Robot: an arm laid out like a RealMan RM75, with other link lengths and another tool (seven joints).
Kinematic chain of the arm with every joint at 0, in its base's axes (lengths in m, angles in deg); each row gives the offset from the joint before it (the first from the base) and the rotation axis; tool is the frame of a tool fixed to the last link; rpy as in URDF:
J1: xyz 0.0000 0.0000 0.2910 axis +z
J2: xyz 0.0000 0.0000 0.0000 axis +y
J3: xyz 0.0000 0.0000 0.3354 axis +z
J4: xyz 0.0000 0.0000 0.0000 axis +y
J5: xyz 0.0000 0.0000 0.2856 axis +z
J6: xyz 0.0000 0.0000 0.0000 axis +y
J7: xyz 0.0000 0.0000 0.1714 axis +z
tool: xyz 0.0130 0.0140 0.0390 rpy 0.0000 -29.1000 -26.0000
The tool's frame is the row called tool.
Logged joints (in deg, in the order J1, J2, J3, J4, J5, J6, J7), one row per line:
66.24, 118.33, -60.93, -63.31, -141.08, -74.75, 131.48
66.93, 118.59, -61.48, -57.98, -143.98, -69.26, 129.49
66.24, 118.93, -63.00, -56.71, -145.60, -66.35, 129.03
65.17, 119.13, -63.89, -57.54, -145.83, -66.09, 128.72
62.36, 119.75, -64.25, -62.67, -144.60, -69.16, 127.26
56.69, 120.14, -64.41, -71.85, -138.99, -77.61, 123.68
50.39, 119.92, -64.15, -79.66, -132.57, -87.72, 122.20
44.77, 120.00, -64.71, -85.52, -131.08, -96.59, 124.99
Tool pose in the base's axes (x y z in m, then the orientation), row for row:
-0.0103, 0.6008, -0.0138, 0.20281, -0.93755, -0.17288, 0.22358
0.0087, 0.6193, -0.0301, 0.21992, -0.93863, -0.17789, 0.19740
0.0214, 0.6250, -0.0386, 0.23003, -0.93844, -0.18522, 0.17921
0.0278, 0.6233, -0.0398, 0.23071, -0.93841, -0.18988, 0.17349
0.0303, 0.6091, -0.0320, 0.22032, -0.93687, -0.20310, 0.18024
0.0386, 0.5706, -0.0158, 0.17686, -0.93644, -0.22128, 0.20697
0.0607, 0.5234, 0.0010, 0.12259, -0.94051, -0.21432, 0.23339
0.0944, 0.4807, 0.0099, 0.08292, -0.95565, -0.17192, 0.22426
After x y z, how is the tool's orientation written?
As a quaternion, w x y z.
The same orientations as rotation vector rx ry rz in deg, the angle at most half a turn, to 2 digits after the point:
-149.93, -27.65, 35.75
-148.75, -28.19, 31.28
-147.93, -29.20, 28.25
-147.87, -29.92, 27.34
-148.44, -32.18, 28.56
-151.87, -35.89, 33.57
-157.23, -35.83, 39.02
-163.49, -29.41, 38.37

